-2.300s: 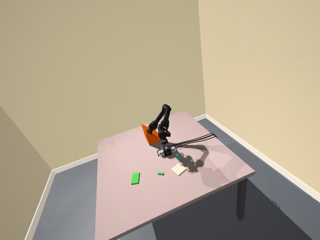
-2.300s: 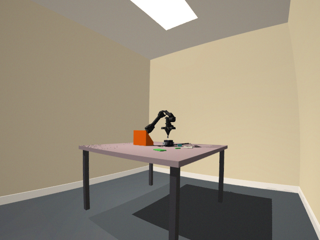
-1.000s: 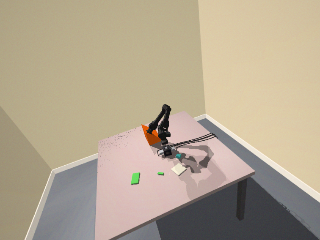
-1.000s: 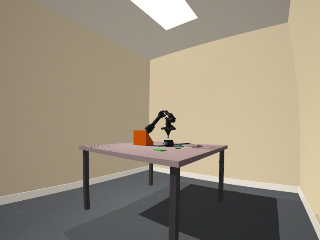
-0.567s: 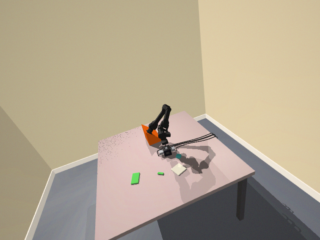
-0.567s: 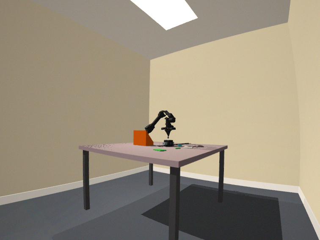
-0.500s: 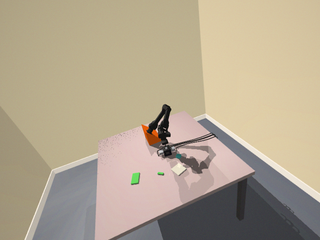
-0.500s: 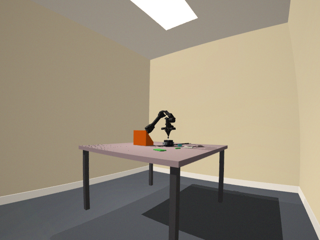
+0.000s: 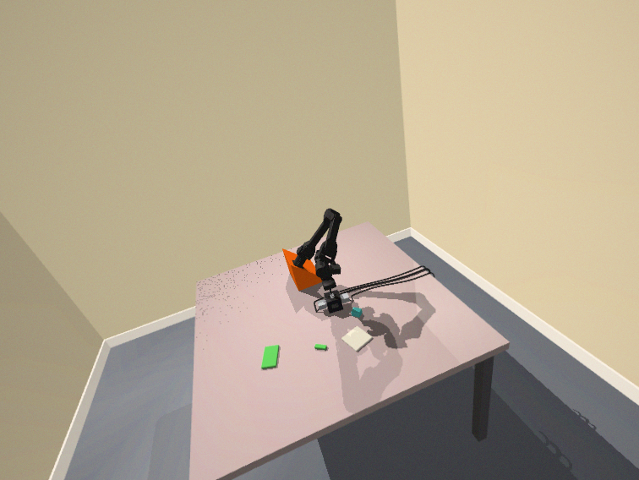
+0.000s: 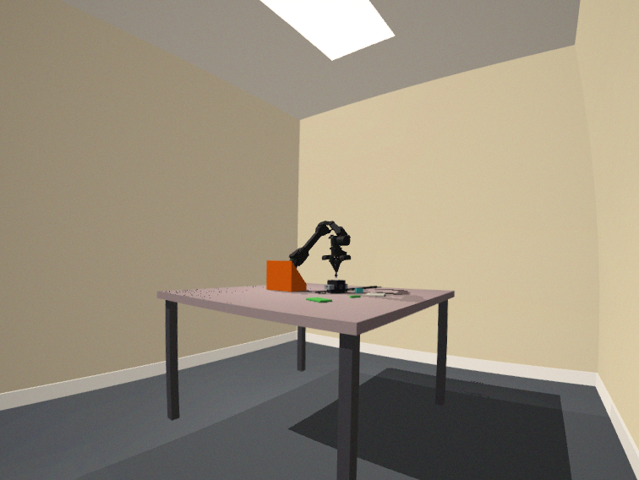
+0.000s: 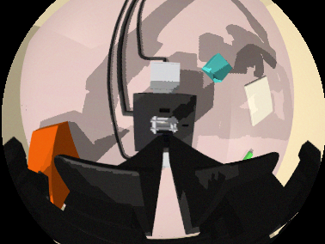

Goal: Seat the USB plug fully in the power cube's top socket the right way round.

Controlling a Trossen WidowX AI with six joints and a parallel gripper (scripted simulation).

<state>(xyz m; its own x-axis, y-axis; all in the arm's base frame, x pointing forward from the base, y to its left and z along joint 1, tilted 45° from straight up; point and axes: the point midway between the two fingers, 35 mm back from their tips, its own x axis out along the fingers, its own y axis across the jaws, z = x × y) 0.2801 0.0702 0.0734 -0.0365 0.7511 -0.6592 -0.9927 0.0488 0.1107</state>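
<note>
Right now my gripper tip is 2 cm above the USB plug. Round my gripper tip: green card 38 cm to the right, 16 cm ahead, 12 cm below; teal cube 11 cm below, 11 cm ahead, 8 cm to the left; cream pad 25 cm ahead, 12 cm below, 2 cm to the left.
</note>
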